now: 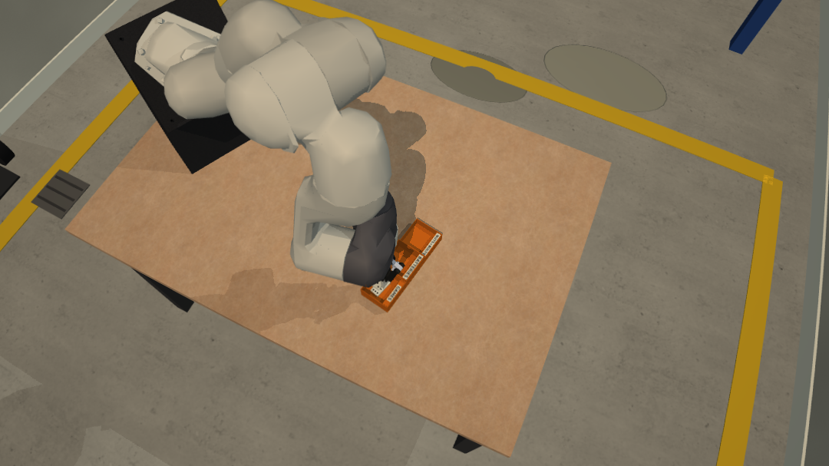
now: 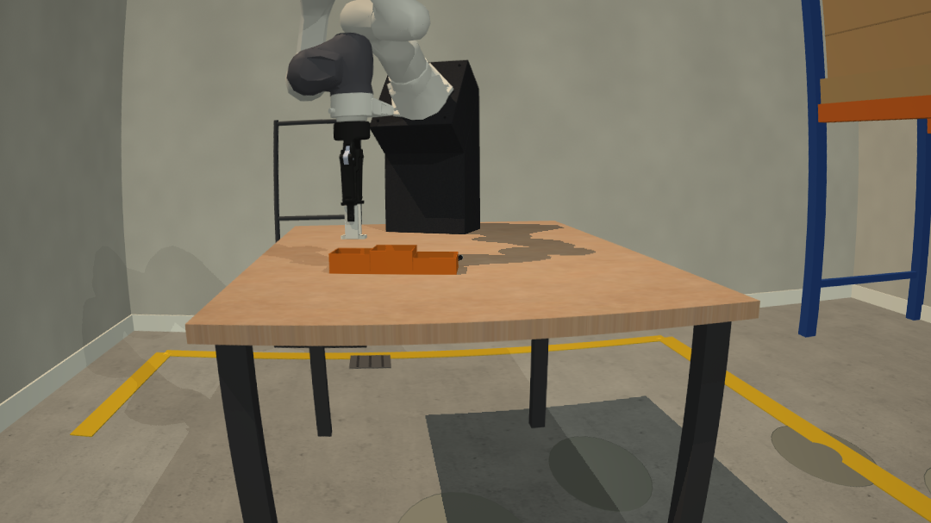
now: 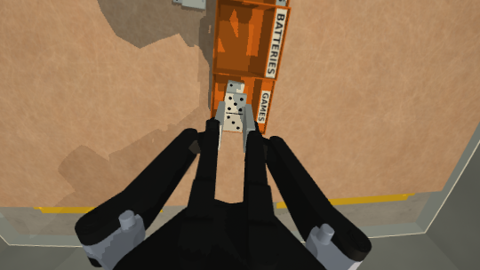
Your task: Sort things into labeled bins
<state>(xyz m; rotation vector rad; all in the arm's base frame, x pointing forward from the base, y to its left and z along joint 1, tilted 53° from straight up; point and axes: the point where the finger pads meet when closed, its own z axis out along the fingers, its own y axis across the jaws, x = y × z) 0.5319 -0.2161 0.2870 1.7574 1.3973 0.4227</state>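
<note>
Now: hand 230 mm to the right of the black battery, 90 mm above it and 10 mm past it. From my hand the other things lie so: white USB stick (150 mm to the left, 100 mm below, 10 mm behind); brass nut (190 mm to the left, 90 mm below, 30 mm behind).
</note>
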